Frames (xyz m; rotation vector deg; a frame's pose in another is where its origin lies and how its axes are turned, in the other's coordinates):
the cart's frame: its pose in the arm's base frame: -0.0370 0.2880 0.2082 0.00 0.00 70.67
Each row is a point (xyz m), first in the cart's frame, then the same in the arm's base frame.
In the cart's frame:
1: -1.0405 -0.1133 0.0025
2: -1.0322 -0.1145 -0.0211
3: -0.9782 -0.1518 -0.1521
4: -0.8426 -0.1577 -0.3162
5: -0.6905 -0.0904 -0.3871
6: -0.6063 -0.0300 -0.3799
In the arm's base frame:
1: -0.2745 -0.7313 0.2107
2: -0.2706 -0.7239 0.1871
3: -0.2175 -0.6853 0.0561
4: -0.1671 -0.5593 -0.1080
5: -0.1803 -0.3935 -0.1789
6: -0.2094 -0.2941 -0.1717

